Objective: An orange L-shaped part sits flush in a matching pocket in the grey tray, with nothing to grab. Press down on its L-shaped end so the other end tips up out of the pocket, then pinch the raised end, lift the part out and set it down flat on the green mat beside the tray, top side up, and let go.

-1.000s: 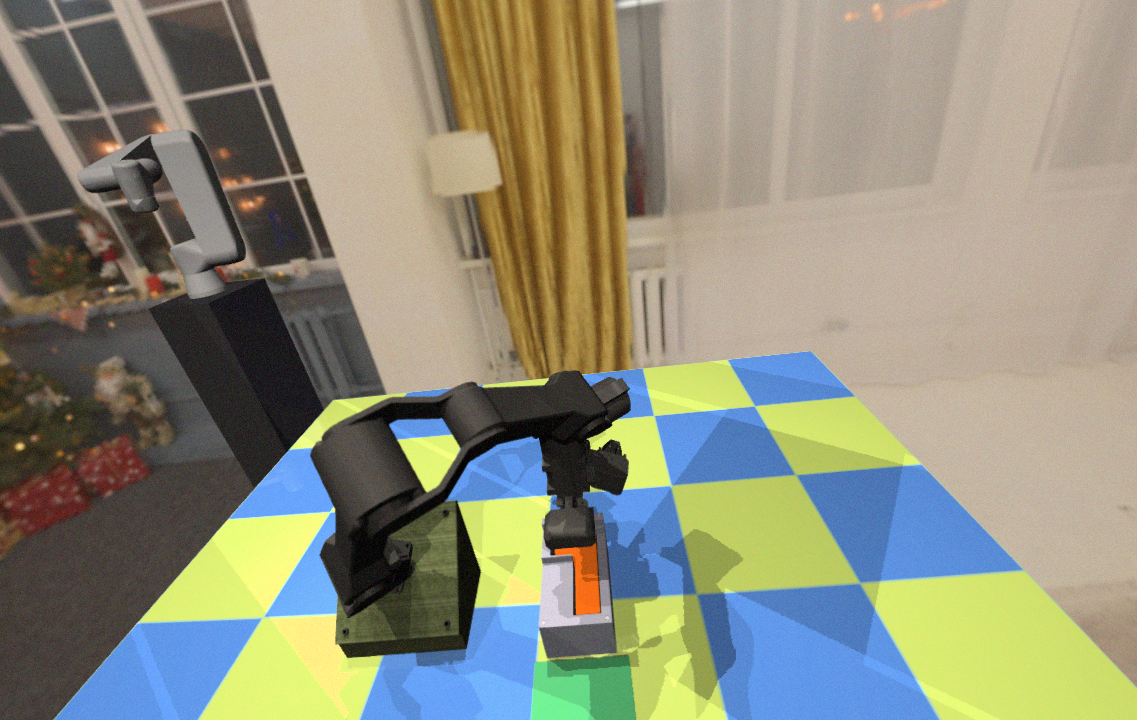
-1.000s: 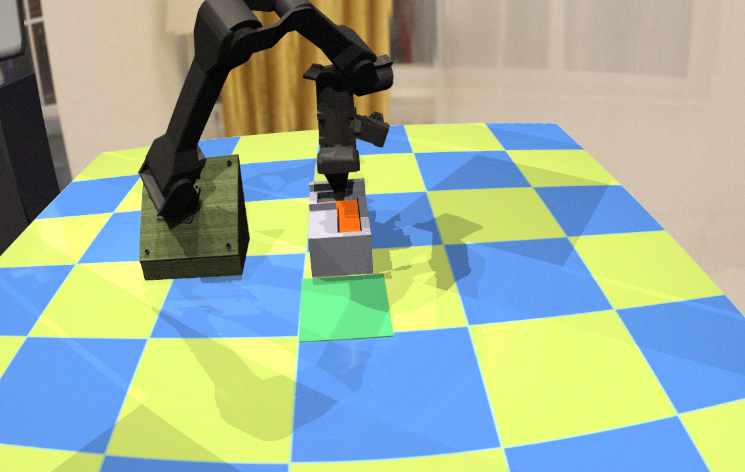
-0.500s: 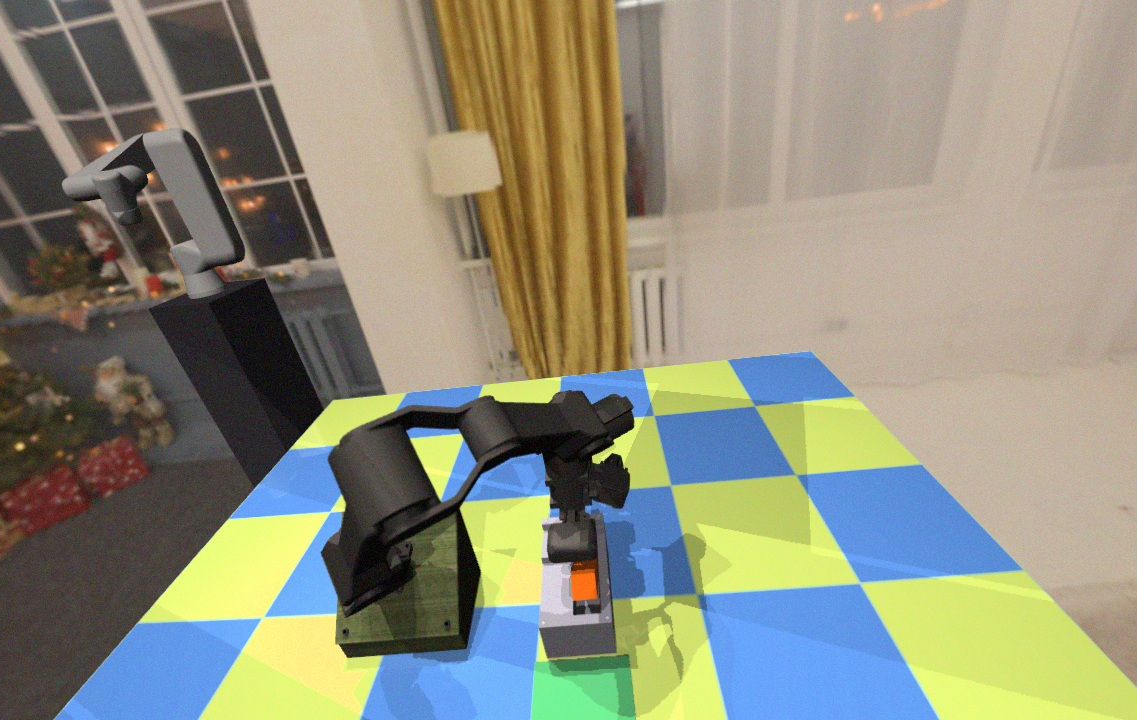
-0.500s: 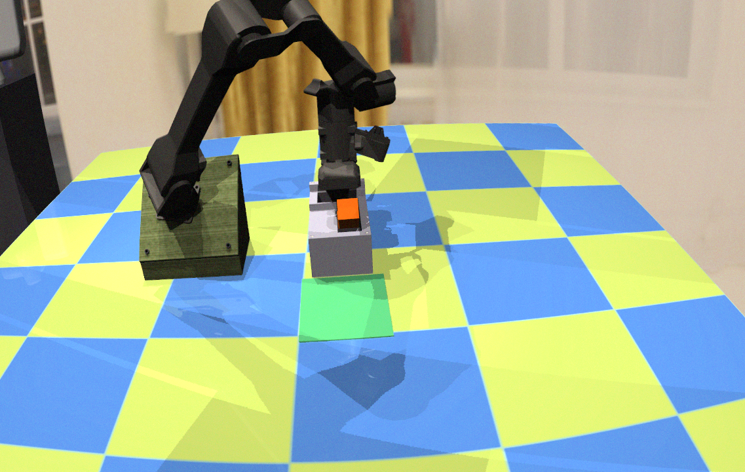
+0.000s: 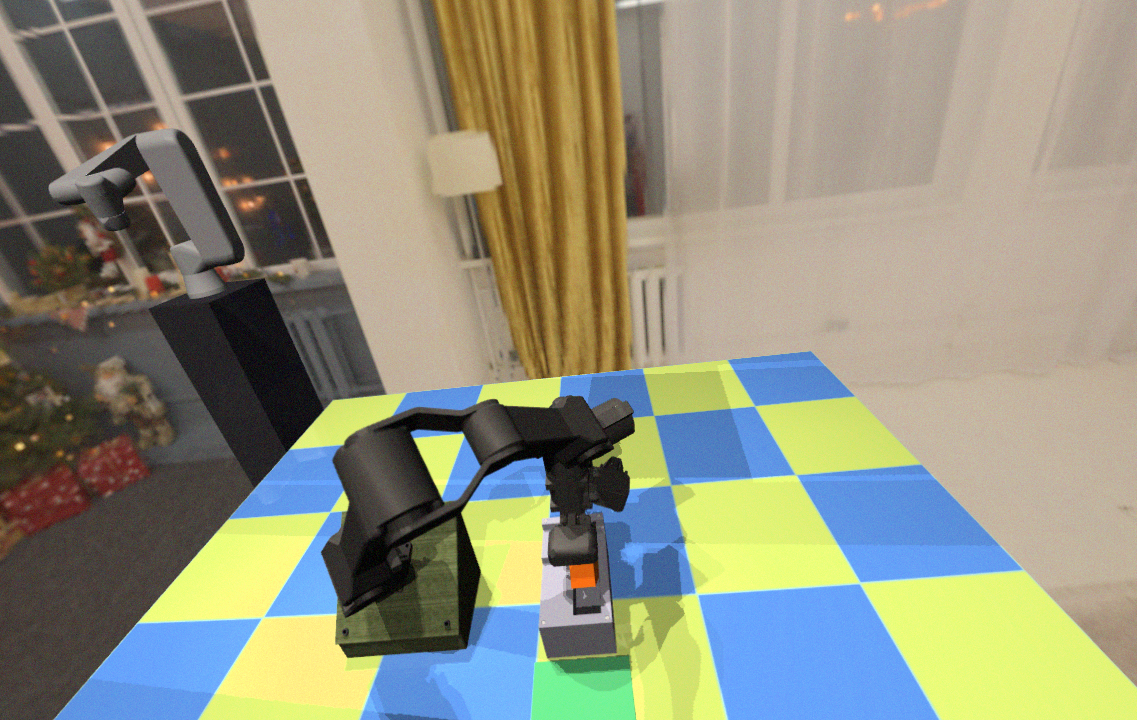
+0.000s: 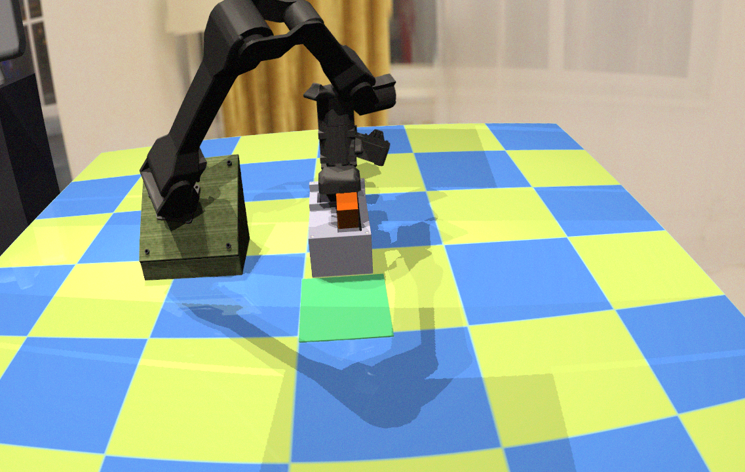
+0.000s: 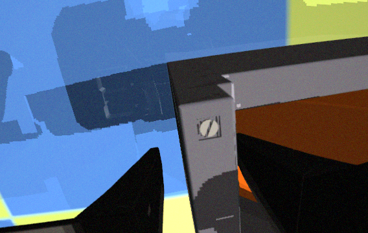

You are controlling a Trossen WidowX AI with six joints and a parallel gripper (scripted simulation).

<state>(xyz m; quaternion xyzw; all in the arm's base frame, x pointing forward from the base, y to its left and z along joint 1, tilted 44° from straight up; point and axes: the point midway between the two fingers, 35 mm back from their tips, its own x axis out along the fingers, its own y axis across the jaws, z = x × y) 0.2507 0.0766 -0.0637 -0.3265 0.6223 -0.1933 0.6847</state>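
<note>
Now: the orange L-shaped part 50 mm to the right of my gripper tip and 10 mm above it. Round my gripper tip: green mat (30 mm ahead, 220 mm to the right, 50 mm below).
</note>
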